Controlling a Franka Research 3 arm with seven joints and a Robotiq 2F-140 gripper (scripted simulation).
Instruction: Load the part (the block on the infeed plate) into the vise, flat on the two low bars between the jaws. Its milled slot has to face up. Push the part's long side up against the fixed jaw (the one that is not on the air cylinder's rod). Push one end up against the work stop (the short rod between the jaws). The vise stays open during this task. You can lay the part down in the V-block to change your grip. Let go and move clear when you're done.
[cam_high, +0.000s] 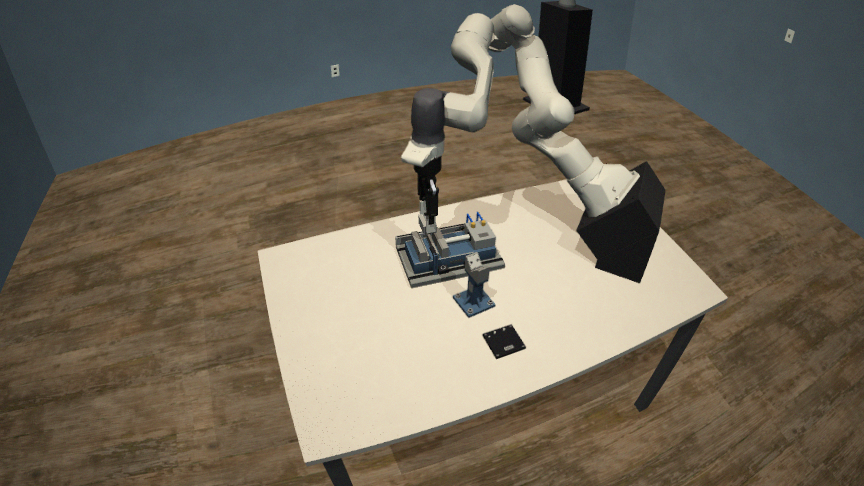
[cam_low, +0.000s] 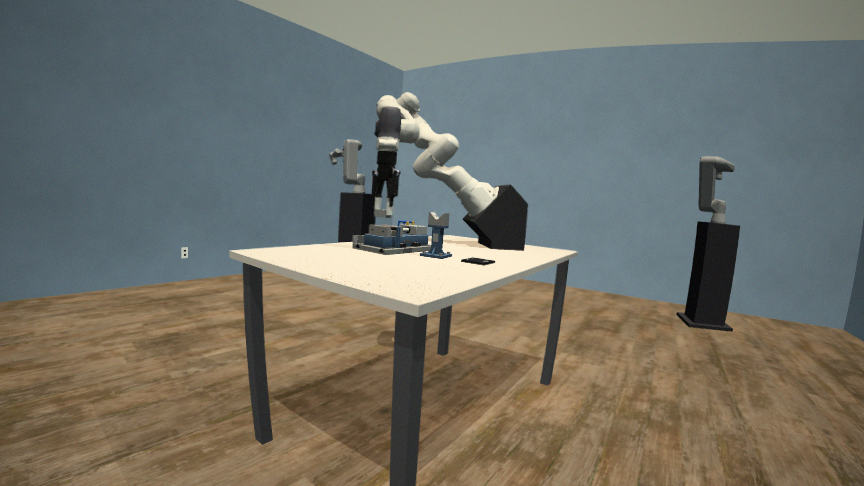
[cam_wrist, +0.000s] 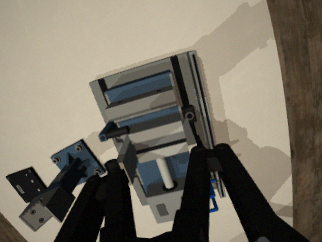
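Right now the part is 20 mm below my hand. From my hand the other things lie so: black infeed plate: 20 mm ahead, 390 mm to the left, 160 mm below; then vise: 60 mm behind, 40 mm to the left, 130 mm below; then air cylinder: 150 mm behind, 70 mm to the left, 90 mm below.
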